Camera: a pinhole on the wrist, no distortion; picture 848 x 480 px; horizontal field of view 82.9 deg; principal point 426.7 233.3 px. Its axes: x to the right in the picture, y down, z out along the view. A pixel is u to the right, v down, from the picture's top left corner.
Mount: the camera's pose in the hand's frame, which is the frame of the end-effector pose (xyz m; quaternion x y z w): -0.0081 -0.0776 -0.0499 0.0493 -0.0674 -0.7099 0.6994
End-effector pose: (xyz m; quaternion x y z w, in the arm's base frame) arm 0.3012 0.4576 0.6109 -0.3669 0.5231 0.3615 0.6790
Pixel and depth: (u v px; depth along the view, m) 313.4 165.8 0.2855
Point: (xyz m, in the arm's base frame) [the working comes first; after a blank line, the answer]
In the camera's frame: -0.0674 -0.0401 0.2855

0.3846 0.6424 0.7433
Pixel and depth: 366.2 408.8 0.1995
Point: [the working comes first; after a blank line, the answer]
In the camera's frame: -0.0251 0.0729 0.1995

0.4197 0.5771 0.6150
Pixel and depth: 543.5 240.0 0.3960
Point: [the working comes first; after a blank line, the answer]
In the camera's frame: 0.0963 0.0055 0.3960

0.5839 0.6748 0.7612
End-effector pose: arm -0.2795 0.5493 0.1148 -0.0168 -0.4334 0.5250 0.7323
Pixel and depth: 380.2 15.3 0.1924
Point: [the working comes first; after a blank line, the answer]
In the camera's frame: -0.0186 -0.0874 0.1924

-0.3304 0.3735 0.1406
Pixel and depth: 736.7 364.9 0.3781
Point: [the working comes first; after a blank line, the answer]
In the camera's frame: 0.2441 0.1036 0.3781

-0.2671 0.2820 0.4978
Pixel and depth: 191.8 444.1 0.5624
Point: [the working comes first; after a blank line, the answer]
In the camera's frame: -0.2752 0.2469 0.5624

-0.7780 0.5270 0.4415
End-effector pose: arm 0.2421 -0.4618 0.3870 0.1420 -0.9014 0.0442 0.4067
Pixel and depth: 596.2 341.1 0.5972
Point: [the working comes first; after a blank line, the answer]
In the camera's frame: 0.2108 0.1341 0.5972

-0.1000 -0.8392 0.0173
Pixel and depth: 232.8 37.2 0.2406
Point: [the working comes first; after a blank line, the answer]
In the camera's frame: -0.0972 -0.0983 0.2406

0.2024 -0.4373 0.1691
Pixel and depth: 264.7 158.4 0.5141
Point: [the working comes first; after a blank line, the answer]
In the camera's frame: -0.1735 -0.0802 0.5141

-0.0009 -0.4048 -0.0273
